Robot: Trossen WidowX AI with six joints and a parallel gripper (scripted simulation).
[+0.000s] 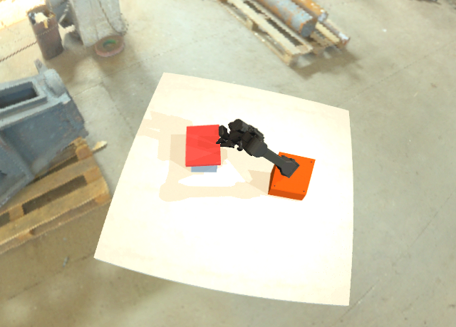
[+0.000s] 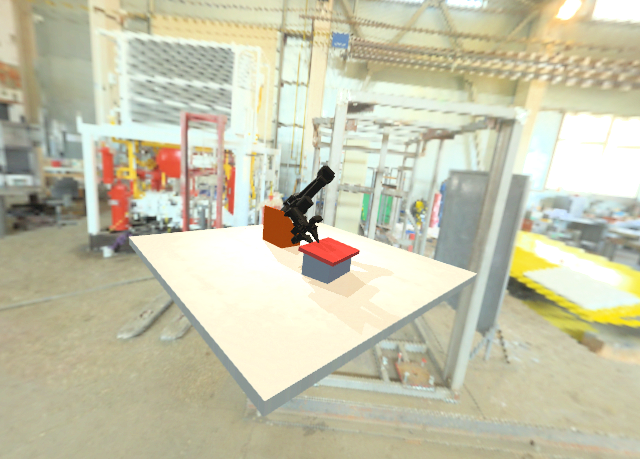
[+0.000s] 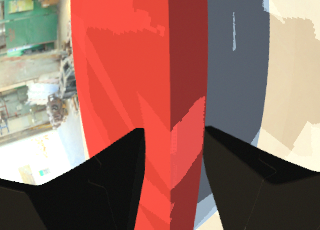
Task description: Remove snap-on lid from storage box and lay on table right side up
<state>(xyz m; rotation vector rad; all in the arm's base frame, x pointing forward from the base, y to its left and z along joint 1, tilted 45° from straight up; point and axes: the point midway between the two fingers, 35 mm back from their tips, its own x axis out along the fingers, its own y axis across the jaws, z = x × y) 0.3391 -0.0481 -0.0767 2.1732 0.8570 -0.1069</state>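
The red lid is 80 mm ahead of my gripper tip and 10 mm to the left of it. Also, from my gripper tip: storage box: 70 mm ahead, 60 mm below, 10 mm to the left.
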